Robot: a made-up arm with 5 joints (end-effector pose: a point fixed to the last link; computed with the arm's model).
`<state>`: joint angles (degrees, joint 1 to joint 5).
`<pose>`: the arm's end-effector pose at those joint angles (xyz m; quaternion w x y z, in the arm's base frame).
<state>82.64 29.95 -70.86 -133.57 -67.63</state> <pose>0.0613 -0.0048 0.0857 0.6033 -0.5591 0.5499 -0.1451</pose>
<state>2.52 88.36 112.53 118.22 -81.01</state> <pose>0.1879 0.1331 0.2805 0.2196 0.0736 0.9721 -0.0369</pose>
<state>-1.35 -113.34 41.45 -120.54 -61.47</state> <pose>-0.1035 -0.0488 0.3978 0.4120 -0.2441 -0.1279 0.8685</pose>
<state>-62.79 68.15 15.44 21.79 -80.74</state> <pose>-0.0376 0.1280 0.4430 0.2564 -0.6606 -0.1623 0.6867</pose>
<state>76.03 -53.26 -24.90 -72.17 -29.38</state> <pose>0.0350 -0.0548 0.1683 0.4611 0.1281 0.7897 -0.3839</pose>
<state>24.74 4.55 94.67 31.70 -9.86</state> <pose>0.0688 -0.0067 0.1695 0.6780 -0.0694 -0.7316 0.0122</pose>
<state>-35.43 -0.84 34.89 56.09 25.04</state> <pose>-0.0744 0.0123 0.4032 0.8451 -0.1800 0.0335 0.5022</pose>
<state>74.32 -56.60 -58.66 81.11 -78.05</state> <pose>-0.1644 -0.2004 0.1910 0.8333 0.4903 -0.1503 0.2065</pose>
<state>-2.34 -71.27 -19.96 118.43 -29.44</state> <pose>-0.1932 0.0238 0.4093 0.9148 0.0027 -0.1333 0.3813</pose>
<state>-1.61 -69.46 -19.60 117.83 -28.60</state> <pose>-0.1921 0.0164 0.4086 0.9110 0.0135 -0.1289 0.3916</pose>
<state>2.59 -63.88 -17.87 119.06 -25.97</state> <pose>-0.1871 -0.0177 0.3974 0.8847 0.0586 -0.1322 0.4432</pose>
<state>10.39 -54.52 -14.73 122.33 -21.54</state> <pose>-0.1726 -0.0742 0.3667 0.8221 0.1316 -0.1490 0.5335</pose>
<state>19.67 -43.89 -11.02 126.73 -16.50</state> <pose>-0.1470 -0.1279 0.3173 0.7276 0.1998 -0.1798 0.6311</pose>
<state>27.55 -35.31 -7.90 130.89 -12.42</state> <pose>-0.1197 -0.1593 0.2684 0.6344 0.2385 -0.2136 0.7036</pose>
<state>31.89 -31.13 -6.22 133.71 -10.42</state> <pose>-0.1035 -0.1703 0.2402 0.5798 0.2510 -0.2366 0.7382</pose>
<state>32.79 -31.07 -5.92 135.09 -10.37</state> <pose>-0.1010 -0.1712 0.2343 0.5687 0.2518 -0.2454 0.7436</pose>
